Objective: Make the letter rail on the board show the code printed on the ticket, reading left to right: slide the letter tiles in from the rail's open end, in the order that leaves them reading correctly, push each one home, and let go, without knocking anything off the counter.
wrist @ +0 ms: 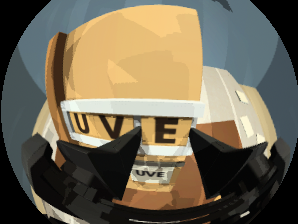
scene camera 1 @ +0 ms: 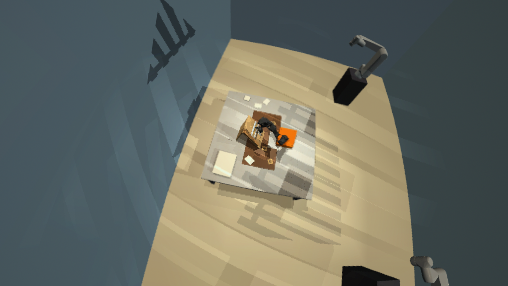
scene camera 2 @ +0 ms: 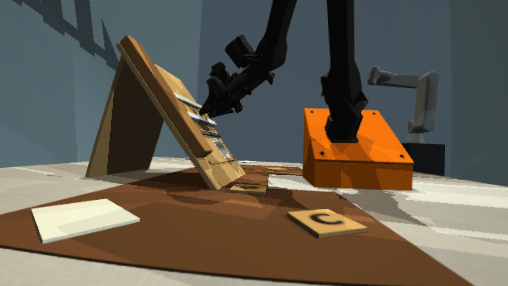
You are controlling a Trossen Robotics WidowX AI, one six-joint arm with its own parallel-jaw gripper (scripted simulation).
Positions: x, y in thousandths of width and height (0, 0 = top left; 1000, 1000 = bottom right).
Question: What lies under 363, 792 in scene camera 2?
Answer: A brown mat.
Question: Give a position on a brown mat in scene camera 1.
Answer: At 513, 551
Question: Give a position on a tile marked c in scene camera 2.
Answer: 635, 781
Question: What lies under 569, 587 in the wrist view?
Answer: An e tile.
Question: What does my gripper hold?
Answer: An e tile.
